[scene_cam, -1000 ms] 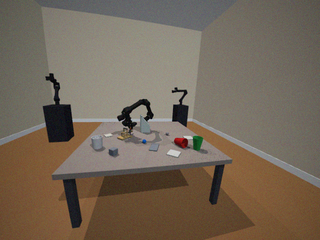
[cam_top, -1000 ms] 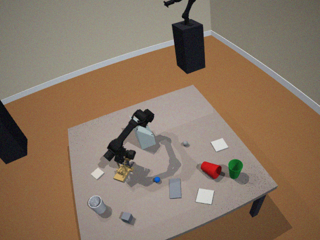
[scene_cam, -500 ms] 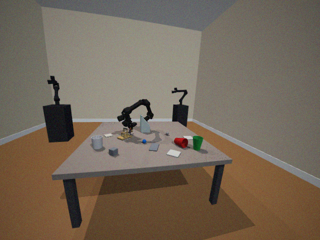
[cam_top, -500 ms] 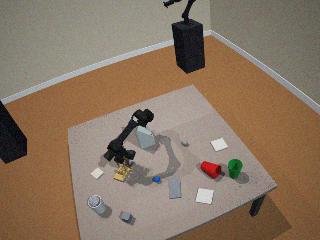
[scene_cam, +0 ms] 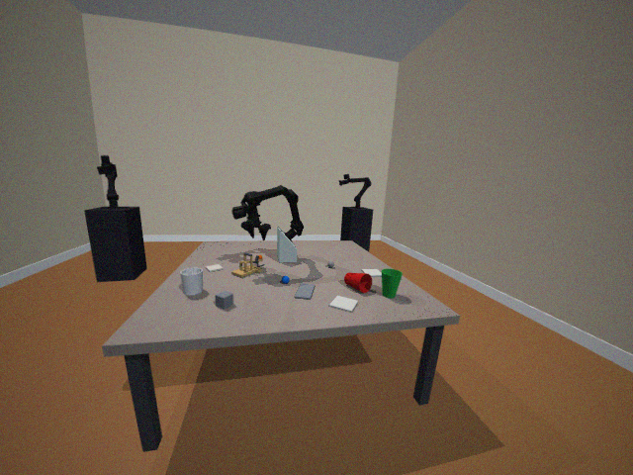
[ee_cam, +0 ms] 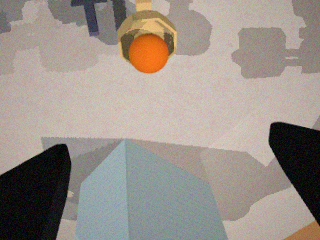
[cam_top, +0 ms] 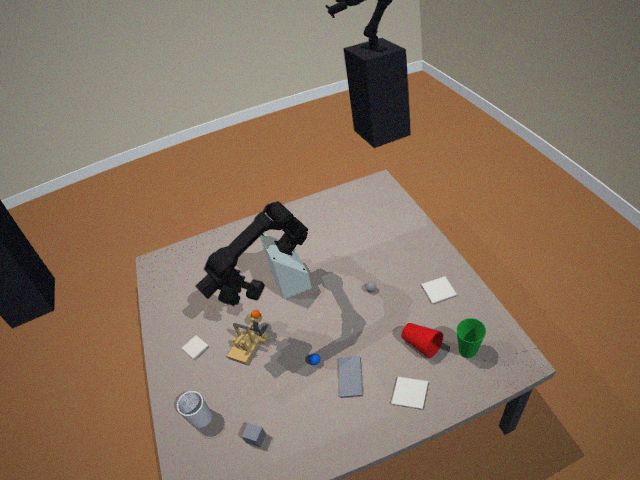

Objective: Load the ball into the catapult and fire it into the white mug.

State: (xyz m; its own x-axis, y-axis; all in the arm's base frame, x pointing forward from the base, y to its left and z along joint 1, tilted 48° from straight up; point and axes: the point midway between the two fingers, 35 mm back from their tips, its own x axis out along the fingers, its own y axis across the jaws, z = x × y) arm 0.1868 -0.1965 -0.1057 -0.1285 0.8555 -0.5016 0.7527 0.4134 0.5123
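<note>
The orange ball is 10 mm behind my gripper tip, 10 mm to the left of it and 120 mm below it. The rest, counted from my gripper tip: blue ball: 250 mm ahead, 120 mm to the left, 160 mm below; then white mug: 270 mm ahead, 310 mm to the right, 150 mm below; then wooden catapult: 50 mm ahead, 30 mm to the right, 120 mm below.
</note>
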